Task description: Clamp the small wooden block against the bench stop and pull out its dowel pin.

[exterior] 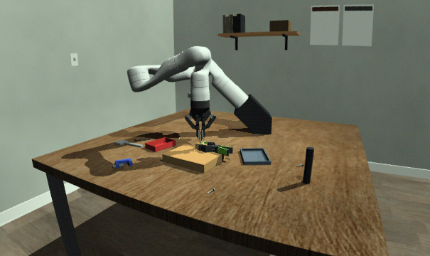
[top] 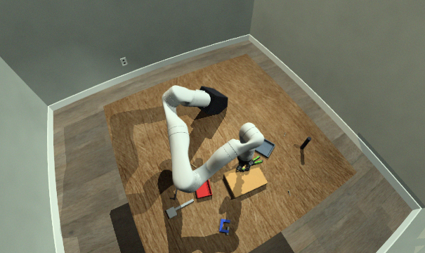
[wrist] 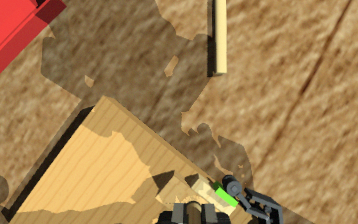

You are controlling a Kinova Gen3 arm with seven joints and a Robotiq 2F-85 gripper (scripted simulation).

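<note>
The dowel pin is 20 mm below my hand. The rest, counted from my hand: thin pale stick 120 mm behind, 90 mm below, 50 mm to the right; small wooden block 50 mm below; tan bench board 70 mm below, 60 mm ahead.
</note>
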